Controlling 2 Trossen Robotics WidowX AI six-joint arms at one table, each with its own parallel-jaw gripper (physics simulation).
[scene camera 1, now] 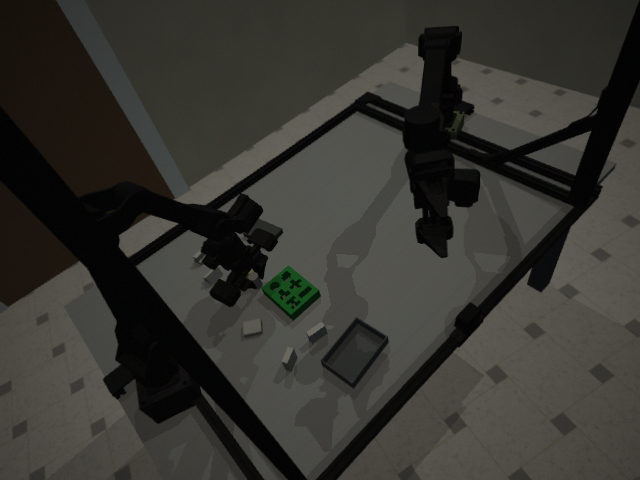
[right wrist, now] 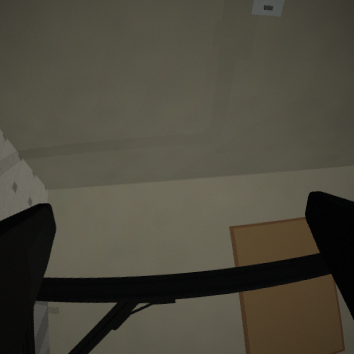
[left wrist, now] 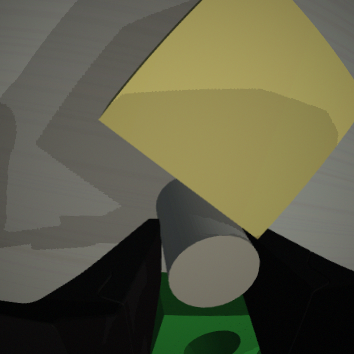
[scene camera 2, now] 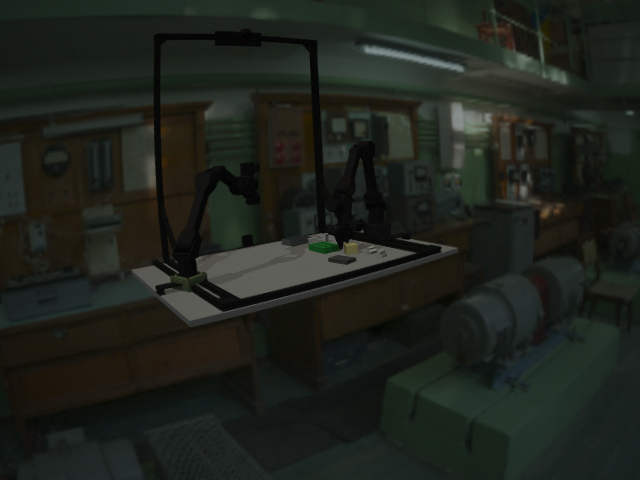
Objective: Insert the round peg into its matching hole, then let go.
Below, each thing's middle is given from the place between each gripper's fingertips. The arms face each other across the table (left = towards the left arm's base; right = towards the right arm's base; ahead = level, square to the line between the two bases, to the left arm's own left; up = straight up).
Scene:
The green hole board (scene camera 1: 307, 294) lies 80 mm behind my left hand and 30 mm to the right of it. Also, from my left hand: dark tray (scene camera 1: 350, 357) (300 mm behind, 10 mm to the right); yellow block (left wrist: 243, 109) (50 mm ahead, 10 mm above).
My right gripper is now 29 cm above the dark tray, 14 cm to the right of it and 11 cm short of it. Round my right hand: yellow block 45 cm ahead, 28 cm below, 14 cm to the left; green hole board 32 cm ahead, 29 cm below, 11 cm to the left.

